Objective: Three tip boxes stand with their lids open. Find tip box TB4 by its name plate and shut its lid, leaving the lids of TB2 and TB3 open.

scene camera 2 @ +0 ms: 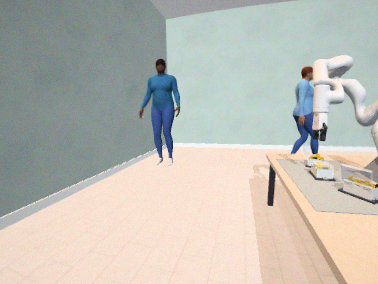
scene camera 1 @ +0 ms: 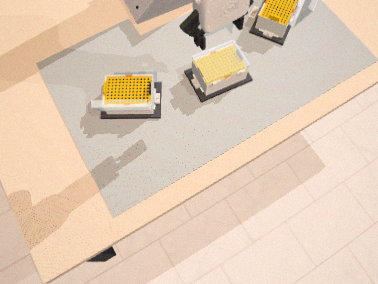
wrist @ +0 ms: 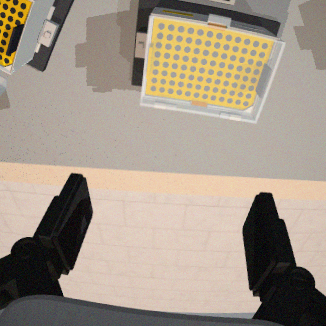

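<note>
The middle tip box [scene camera 1: 220,67] [scene camera 2: 323,171] [wrist: 205,70], TB4, stands on its black base; its name plate is cut off at the top of the wrist view. Its clear lid lies over the yellow tip rack and looks shut; I cannot tell whether it is fully flush. The left tip box [scene camera 1: 128,90] [scene camera 2: 359,189] [wrist: 11,31] and the right tip box [scene camera 1: 278,14] [scene camera 2: 315,161] have uncovered yellow racks and raised clear lids. I cannot read their plates. My gripper [scene camera 1: 221,36] [scene camera 2: 320,137] [wrist: 168,202] is open and empty, raised above the boxes and apart from them.
A grey mat [scene camera 1: 165,150] [scene camera 2: 327,201] [wrist: 100,145] lies under the boxes on the wooden table [scene camera 1: 75,240] [scene camera 2: 345,250]. A grey block [scene camera 1: 157,7] stands at the back. Two people [scene camera 2: 162,92] [scene camera 2: 303,100] stand beyond the table, one behind the arm.
</note>
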